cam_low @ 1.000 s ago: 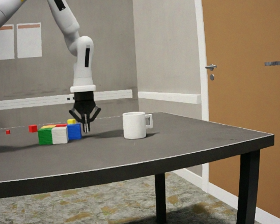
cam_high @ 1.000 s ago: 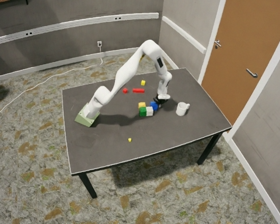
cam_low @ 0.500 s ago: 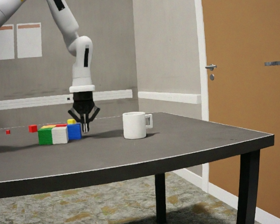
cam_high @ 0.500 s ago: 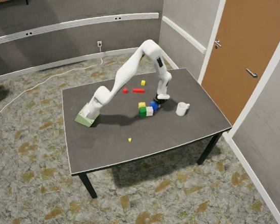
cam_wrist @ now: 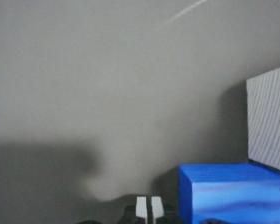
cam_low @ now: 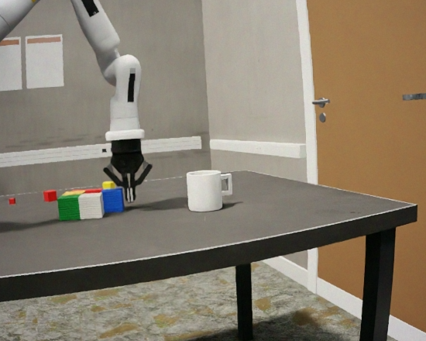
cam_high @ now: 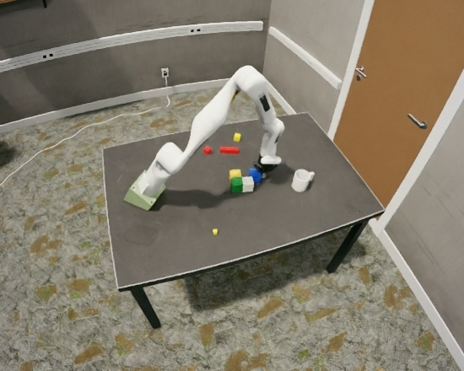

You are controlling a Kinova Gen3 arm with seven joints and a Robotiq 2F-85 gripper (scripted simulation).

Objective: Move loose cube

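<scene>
Right now the blue cube is 4 cm behind my hand, 2 cm to the left of it and 1 cm below it. The rest, counted from my hand: white mug: 14 cm ahead, 14 cm to the right; then tiny yellow cube: 38 cm behind, 16 cm to the right, 3 cm below; then red bar: 4 cm behind, 26 cm to the left, 2 cm below.
</scene>
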